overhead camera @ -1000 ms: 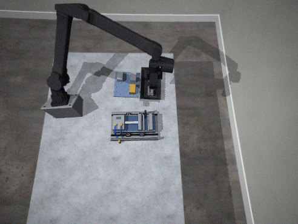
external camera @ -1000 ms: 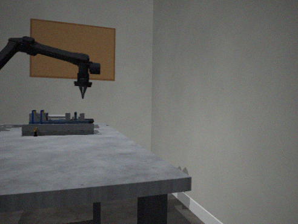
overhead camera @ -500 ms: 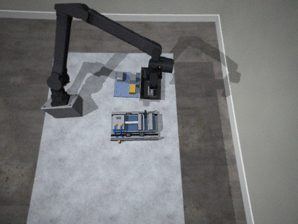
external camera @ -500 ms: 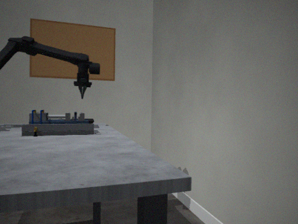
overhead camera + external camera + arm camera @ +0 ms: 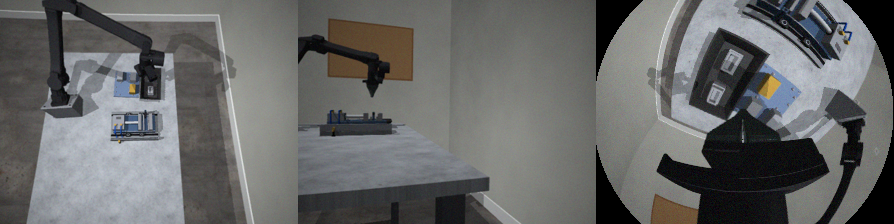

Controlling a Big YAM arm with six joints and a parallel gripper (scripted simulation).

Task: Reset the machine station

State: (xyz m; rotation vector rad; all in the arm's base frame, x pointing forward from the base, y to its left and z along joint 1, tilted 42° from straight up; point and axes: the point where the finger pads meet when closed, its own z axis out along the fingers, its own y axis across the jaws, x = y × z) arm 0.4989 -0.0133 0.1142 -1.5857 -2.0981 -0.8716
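Right now the gray block is 150 mm behind my hand, 100 mm to the left of it and 160 mm below it. The rest, counted from my hand: yellow brass blank: 80 mm behind, 10 mm to the right, 160 mm below; then vise: 100 mm behind, 250 mm to the right, 150 mm below; then blue infeed plate: 110 mm behind, 50 mm to the left, 180 mm below.
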